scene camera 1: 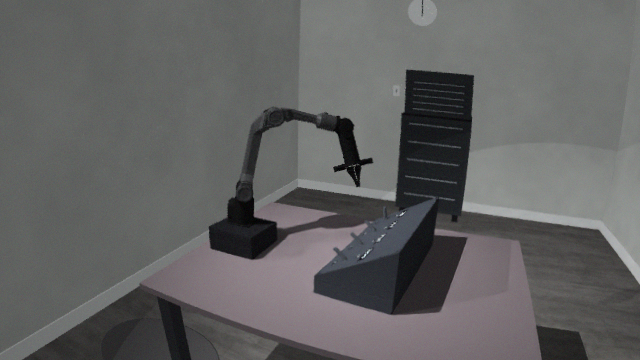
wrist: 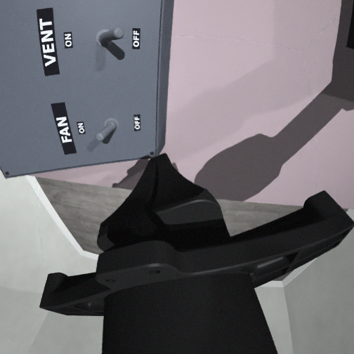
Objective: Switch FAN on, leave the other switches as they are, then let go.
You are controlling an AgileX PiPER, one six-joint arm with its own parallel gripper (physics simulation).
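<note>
The FAN switch (scene camera 1: 385,212) (wrist: 106,130) is the farthest lever in the scene view; in the wrist view it leans toward its ON label. The VENT switch (scene camera 1: 371,226) (wrist: 111,35) leans toward its OFF label. Two more levers (scene camera 1: 356,238) (scene camera 1: 340,253) stand nearer the camera, tilted like VENT; their labels cannot be read. All sit on the sloped face of a grey console (scene camera 1: 357,287) (wrist: 25,95). My gripper (scene camera 1: 358,185) (wrist: 162,165) is shut and empty, above the console's far end and apart from the FAN lever.
The console stands on the pink table (scene camera 1: 240,305) (wrist: 225,50). The arm's black base (scene camera 1: 242,237) is at the table's left side. A dark drawer cabinet (scene camera 1: 434,145) stands behind the table near the back wall.
</note>
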